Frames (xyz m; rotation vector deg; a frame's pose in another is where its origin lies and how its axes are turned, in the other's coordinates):
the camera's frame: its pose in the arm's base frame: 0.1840 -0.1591 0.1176 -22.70 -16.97 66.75
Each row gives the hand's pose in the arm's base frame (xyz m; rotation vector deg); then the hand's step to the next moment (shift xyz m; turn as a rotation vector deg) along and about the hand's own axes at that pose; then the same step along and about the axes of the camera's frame.
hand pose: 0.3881 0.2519 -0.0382 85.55 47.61 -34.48
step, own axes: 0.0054 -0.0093 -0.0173 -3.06 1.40 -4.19
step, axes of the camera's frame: 0.0141 0.0146 -0.0022 3.11 0.59 4.34
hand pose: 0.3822 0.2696 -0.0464 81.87 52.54 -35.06
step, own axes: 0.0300 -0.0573 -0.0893 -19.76 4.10 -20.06
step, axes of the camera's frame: 0.0636 0.0894 -0.0111 12.14 5.26 25.19
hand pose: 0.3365 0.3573 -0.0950 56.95 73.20 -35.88
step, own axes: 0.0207 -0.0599 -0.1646 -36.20 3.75 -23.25
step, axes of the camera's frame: 0.0630 0.1594 0.0414 10.86 2.77 41.71
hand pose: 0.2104 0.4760 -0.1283 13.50 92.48 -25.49
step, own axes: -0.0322 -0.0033 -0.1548 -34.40 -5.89 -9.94
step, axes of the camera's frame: 0.0107 0.1193 0.1032 0.32 -8.26 35.33
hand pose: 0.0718 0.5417 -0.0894 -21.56 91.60 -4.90
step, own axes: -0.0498 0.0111 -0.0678 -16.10 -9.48 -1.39
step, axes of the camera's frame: -0.0117 0.0383 0.0748 -3.52 -10.26 15.28
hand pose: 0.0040 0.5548 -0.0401 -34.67 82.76 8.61
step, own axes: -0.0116 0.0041 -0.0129 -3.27 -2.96 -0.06
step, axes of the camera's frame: -0.0050 0.0081 0.0151 -1.18 -3.03 2.98
